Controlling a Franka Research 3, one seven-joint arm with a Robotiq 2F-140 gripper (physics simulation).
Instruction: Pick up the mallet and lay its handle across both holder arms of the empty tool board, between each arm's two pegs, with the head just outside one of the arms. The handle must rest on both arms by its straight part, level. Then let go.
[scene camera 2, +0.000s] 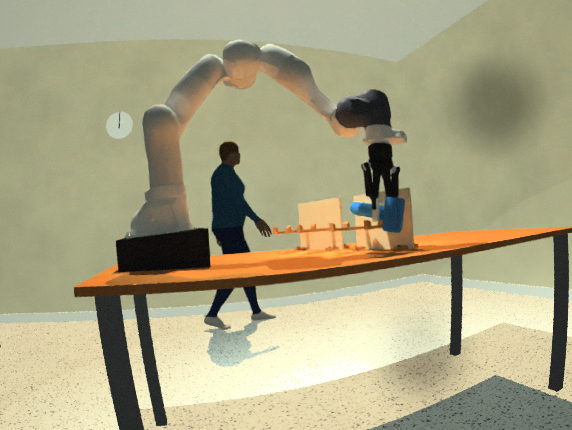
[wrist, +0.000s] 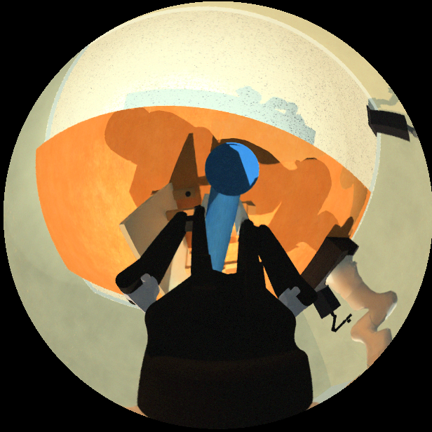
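Note:
The blue mallet has a thick cylindrical head (scene camera 2: 393, 215) (wrist: 232, 169) and a paler blue handle (scene camera 2: 361, 209) (wrist: 220, 232). My gripper (scene camera 2: 381, 208) (wrist: 221, 203) points down and is shut on the mallet's handle, close beside the head. In the scene view the handle points left and looks nearly level. It shows just above an orange arm with upright pegs (scene camera 2: 350, 228), in front of the right pale tool board (scene camera 2: 408, 220). The left pale tool board (scene camera 2: 320, 220) stands upright beside it. Whether the handle touches any arm, or lies between pegs, I cannot tell; the head and fingers hide part of this.
The boards stand on the orange table (scene camera 2: 240, 267) (wrist: 75, 200). Pegged orange arms reach left past the left board. The black robot base (scene camera 2: 162, 250) stands at the table's left end. A person (scene camera 2: 230, 200) is on the far side of the table, left of the boards.

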